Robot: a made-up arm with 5 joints.
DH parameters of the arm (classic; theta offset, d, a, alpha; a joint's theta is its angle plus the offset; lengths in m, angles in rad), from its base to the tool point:
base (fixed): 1.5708 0.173 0 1.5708
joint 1: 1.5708 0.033 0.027 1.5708
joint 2: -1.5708 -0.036 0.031 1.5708
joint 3: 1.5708 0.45 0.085 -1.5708
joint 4: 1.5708 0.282 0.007 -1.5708
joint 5: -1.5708 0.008 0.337 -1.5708
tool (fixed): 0 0.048 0 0
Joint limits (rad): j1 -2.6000..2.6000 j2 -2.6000..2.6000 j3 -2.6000..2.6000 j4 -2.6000..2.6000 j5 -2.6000..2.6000
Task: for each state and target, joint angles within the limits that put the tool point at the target. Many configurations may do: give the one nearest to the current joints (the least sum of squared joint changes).
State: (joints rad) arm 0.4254 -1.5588 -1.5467 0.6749 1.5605
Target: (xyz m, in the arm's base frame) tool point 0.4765 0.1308 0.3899
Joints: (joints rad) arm 0.3828 -1.2742 -1.4747 1.3666 1.4818
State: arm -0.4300 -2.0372 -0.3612 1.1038 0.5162
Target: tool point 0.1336 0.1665 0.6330
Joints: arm -0.3894 -1.8755 -0.3875 0.8089 1.0297
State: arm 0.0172 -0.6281 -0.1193 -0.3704 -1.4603
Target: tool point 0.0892 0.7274 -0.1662
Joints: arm 0.8547 0.1459 -0.5834 0.0794 -1.6268
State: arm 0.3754 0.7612 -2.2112 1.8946 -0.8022
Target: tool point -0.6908 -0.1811 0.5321
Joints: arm 0.4992 1.1331 -2.5787 1.3825 -0.8220
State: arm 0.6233 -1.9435 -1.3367 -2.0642 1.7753
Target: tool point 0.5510 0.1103 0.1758
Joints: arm 0.6493 -2.0671 -1.2691 -1.4439 2.2545
